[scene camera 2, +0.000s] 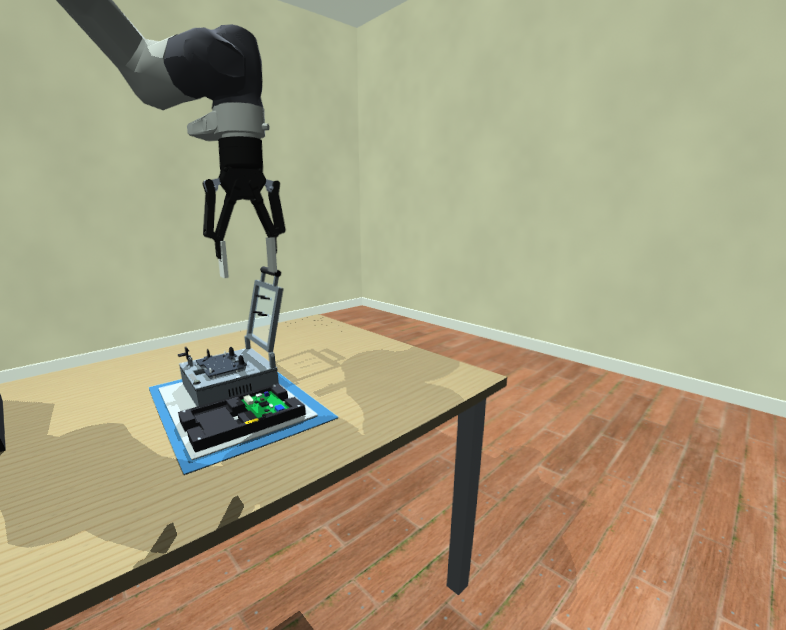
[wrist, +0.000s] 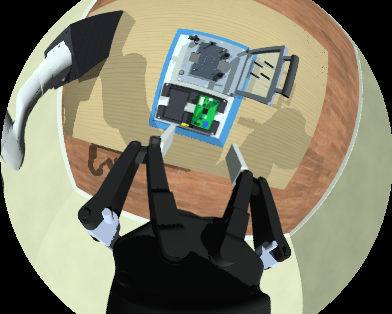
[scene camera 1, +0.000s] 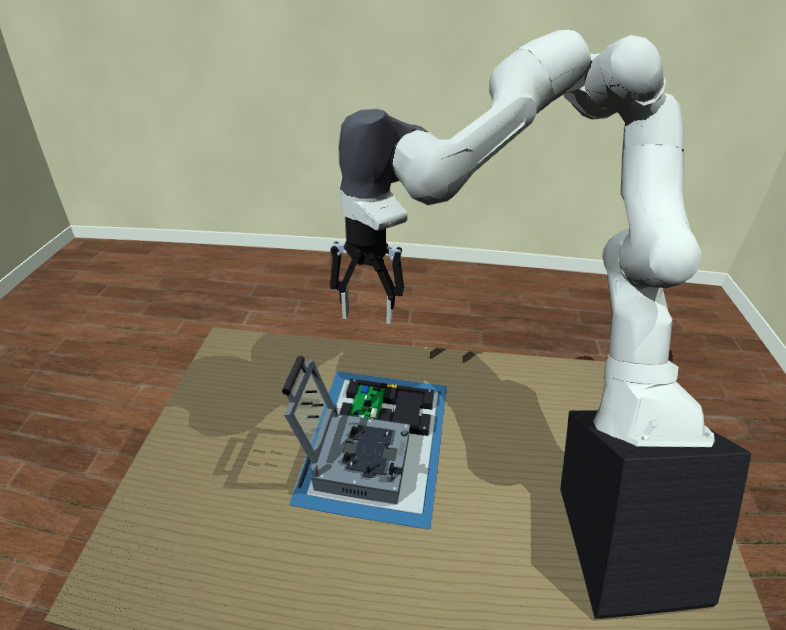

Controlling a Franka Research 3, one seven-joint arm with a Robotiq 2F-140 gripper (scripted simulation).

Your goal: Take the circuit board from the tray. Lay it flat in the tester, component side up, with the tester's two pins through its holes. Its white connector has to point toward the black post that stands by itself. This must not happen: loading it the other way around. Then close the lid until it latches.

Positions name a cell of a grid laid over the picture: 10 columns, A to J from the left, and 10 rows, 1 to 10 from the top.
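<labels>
You'd see my gripper in scene camera 1 (E6), and it's there in scene camera 2 (D5) and in the wrist view (F5) too.
</labels>
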